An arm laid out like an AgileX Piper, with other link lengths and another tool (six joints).
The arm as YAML. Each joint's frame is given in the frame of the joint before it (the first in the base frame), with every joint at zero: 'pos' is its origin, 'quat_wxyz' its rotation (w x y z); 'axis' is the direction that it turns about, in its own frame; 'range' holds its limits. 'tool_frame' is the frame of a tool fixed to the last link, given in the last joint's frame.
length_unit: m
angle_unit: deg
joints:
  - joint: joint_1
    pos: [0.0, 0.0, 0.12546]
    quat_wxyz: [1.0, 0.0, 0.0, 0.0]
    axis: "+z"
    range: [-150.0, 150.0]
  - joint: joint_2
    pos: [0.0, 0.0, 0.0]
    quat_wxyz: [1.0, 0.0, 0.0, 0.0]
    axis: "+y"
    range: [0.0, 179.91]
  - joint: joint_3
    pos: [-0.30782, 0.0, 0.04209]
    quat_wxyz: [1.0, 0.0, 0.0, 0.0]
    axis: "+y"
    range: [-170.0, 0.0]
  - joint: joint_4
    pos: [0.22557, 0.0, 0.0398]
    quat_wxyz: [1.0, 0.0, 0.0, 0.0]
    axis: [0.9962, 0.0, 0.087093]
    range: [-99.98, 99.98]
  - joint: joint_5
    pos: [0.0, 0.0, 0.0]
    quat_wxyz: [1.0, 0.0, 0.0, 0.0]
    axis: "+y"
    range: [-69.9, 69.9]
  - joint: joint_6
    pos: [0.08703, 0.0, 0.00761]
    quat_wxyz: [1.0, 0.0, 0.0, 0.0]
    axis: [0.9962, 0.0, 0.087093]
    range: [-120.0, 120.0]
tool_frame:
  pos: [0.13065, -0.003, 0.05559]
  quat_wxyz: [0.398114, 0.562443, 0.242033, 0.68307]
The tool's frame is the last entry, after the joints.
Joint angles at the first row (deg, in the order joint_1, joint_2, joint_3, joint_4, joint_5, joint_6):
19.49 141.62 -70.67 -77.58 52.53 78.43
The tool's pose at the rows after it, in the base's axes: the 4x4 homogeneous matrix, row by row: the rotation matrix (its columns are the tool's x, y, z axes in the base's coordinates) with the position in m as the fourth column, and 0 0 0 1 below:
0.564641, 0.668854, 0.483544, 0.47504; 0.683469, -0.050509, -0.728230, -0.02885; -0.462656, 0.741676, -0.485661, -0.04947; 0, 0, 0, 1
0.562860, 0.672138, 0.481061, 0.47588; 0.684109, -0.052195, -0.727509, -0.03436; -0.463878, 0.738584, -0.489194, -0.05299; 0, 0, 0, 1
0.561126, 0.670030, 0.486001, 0.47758; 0.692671, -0.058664, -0.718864, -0.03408; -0.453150, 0.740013, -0.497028, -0.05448; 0, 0, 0, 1
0.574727, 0.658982, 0.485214, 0.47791; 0.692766, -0.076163, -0.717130, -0.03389; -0.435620, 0.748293, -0.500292, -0.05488; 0, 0, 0, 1
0.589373, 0.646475, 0.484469, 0.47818; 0.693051, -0.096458, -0.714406, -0.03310; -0.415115, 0.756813, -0.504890, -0.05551; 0, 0, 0, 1
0.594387, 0.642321, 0.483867, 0.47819; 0.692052, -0.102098, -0.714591, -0.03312; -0.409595, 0.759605, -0.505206, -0.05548; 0, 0, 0, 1
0.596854, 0.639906, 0.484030, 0.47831; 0.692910, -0.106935, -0.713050, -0.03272; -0.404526, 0.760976, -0.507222, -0.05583; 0, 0, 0, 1
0.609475, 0.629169, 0.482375, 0.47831; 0.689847, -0.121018, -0.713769, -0.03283; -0.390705, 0.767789, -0.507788, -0.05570; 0, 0, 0, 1
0.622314, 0.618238, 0.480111, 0.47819; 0.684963, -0.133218, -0.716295, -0.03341; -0.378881, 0.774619, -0.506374, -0.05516; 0, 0, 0, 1
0.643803, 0.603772, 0.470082, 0.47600; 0.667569, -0.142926, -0.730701, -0.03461; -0.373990, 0.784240, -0.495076, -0.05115; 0, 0, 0, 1
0.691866, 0.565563, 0.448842, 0.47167; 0.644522, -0.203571, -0.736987, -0.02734; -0.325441, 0.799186, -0.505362, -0.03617; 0, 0, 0, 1
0.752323, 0.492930, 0.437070, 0.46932; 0.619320, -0.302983, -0.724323, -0.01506; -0.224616, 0.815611, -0.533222, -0.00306; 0, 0, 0, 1
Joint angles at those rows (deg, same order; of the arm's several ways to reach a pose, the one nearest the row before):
18.38 142.62 -70.67 -78.75 52.06 78.83
17.49 143.04 -70.67 -79.56 51.53 78.96
17.18 143.03 -70.67 -80.03 50.65 79.26
17.13 143.03 -70.67 -80.08 50.21 80.47
17.13 143.03 -70.67 -80.08 49.67 81.84
17.13 143.03 -70.67 -80.08 49.60 82.26
17.13 143.03 -70.67 -80.08 49.40 82.54
17.13 143.03 -70.67 -80.08 49.23 83.62
17.13 143.03 -70.67 -80.08 49.23 84.65
17.50 142.81 -70.67 -79.28 50.34 85.53
18.79 140.35 -70.67 -74.97 50.83 85.92
20.18 134.74 -70.67 -68.72 50.71 85.43

